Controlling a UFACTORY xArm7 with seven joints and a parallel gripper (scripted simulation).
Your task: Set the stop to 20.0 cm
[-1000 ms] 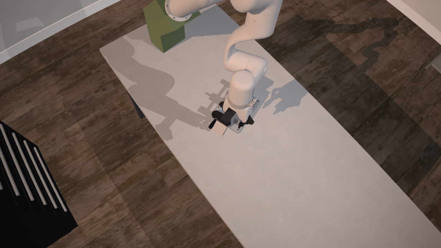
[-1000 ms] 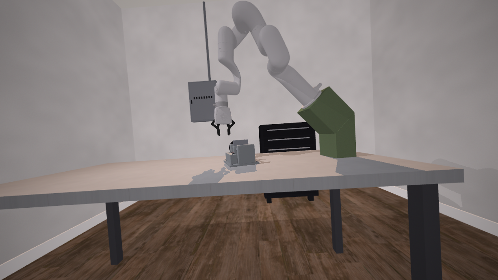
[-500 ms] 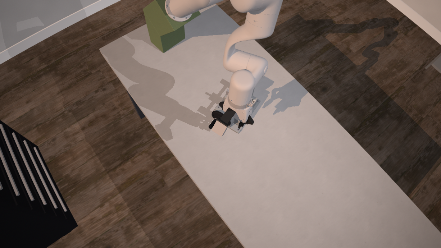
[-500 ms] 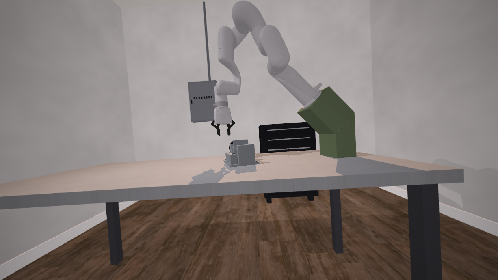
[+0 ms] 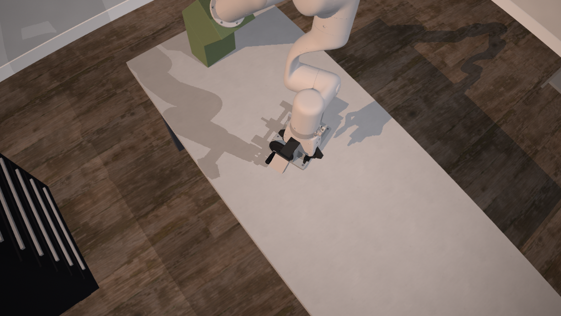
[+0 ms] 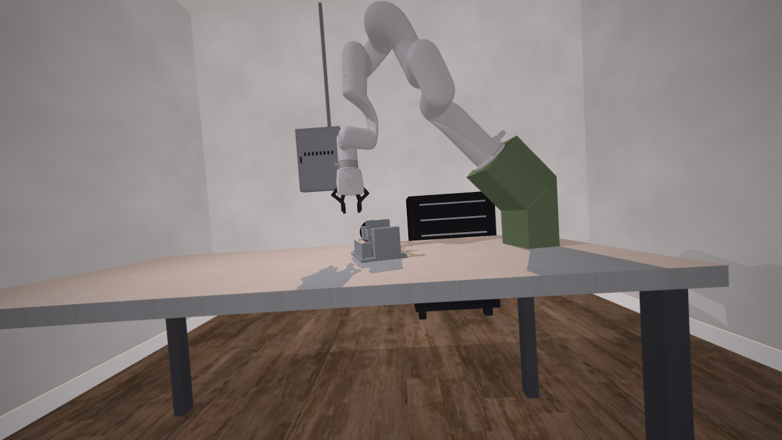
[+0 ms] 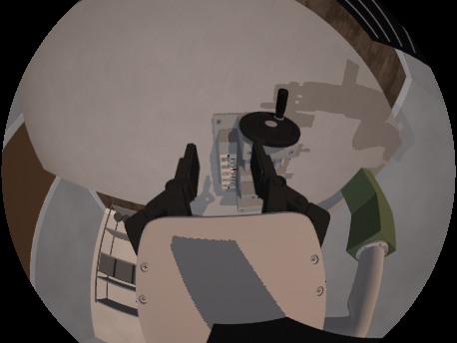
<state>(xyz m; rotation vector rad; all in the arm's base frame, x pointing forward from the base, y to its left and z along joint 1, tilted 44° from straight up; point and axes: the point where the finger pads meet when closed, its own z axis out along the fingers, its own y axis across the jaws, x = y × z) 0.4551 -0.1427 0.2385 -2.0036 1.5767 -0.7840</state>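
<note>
My hand is 80 mm past the handwheel knob, 40 mm to the left of it and 120 mm above it. Round my hand: black handwheel (80 mm behind, 20 mm to the right, 120 mm below); then grey stop block (90 mm behind, 110 mm to the left, 80 mm below).
</note>
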